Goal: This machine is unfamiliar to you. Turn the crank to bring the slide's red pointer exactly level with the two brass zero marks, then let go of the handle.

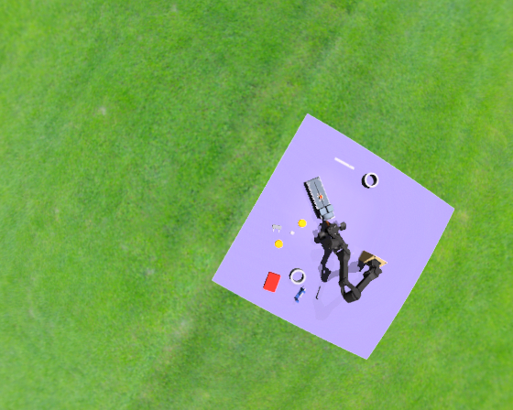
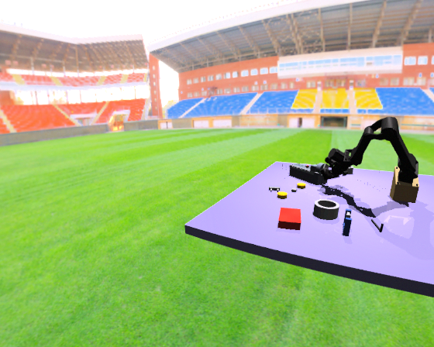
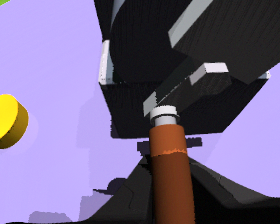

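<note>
The brown crank handle is 2 cm behind my gripper tip, 1 cm to the left of it and 3 cm above it. From my gripper tip the other things lie so: red pointer (13 cm ahead, 10 cm to the right, 4 cm above); white bar (11 cm ahead, 40 cm to the right, 4 cm below); small grey bracket (23 cm ahead, 22 cm to the left, 3 cm below).
</note>
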